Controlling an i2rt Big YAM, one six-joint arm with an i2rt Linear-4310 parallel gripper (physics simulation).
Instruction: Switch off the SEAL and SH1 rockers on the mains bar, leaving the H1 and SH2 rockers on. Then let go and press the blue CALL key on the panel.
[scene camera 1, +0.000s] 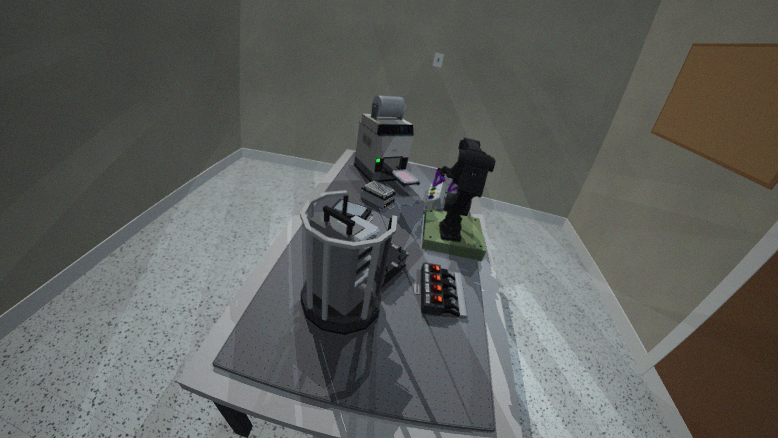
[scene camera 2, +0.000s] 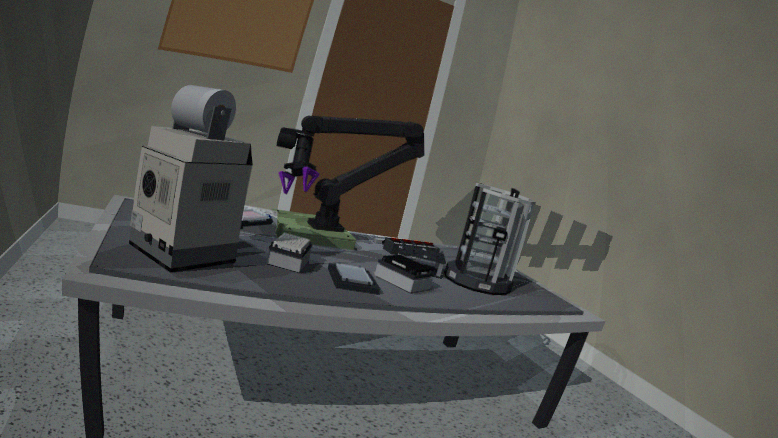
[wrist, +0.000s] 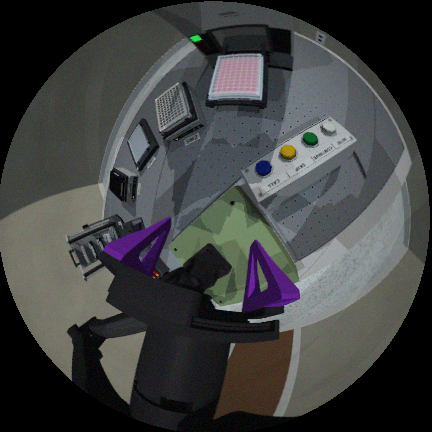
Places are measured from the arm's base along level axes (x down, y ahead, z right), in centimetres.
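Pixels of known places: gripper, fingertip midpoint: (scene camera 1: 440, 188) (scene camera 2: 295, 192) (wrist: 211, 232); arm's base, link origin: (scene camera 1: 449, 232) (scene camera 2: 325, 227) (wrist: 206, 264).
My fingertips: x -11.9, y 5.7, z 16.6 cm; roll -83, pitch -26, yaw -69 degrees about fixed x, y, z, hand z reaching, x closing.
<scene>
Ahead of a thing's pixels: the offset from my fingertips to its middle. "*": to the spot under its first point.
The mains bar (scene camera 1: 431, 310) (scene camera 2: 412, 248) lies on the table beyond the arm's green base. Its four rockers glow orange in scene camera 1; their labels are too small to read there. In the wrist view a small orange-lit part of the bar @[* dx +11.0, dy +1.5, dz -42.2 cm] (wrist: 156, 274) shows beside a finger, the rest hidden. The white key panel @[dx +11.8, dy -1.9, dz +15.6 cm] (wrist: 286, 173) (scene camera 1: 434, 203) carries blue, yellow, green and white keys. The blue CALL key @[dx +9.6, dy +1.7, dz +8.7 cm] (wrist: 263, 168) is at the end nearest the green base. My gripper (scene camera 1: 445, 181) (scene camera 2: 296, 191) (wrist: 211, 232), with purple fingers, is open and empty, raised above the table near the panel.
The green base (scene camera 1: 455, 247) (scene camera 2: 342, 239) (wrist: 230, 215) carries the arm. A tall round rack @[dx -1.5, dy +33.0, dz -60.4 cm] (scene camera 1: 325, 277) (scene camera 2: 503, 282) stands beside the bar. A machine @[dx -6.9, dy +30.2, dz +41.7 cm] (scene camera 1: 383, 144) (scene camera 2: 209, 212) with a pink plate @[dx +6.1, dy +15.8, dz +19.8 cm] (wrist: 237, 75) stands at the other end. Low plate stands line the far side.
</scene>
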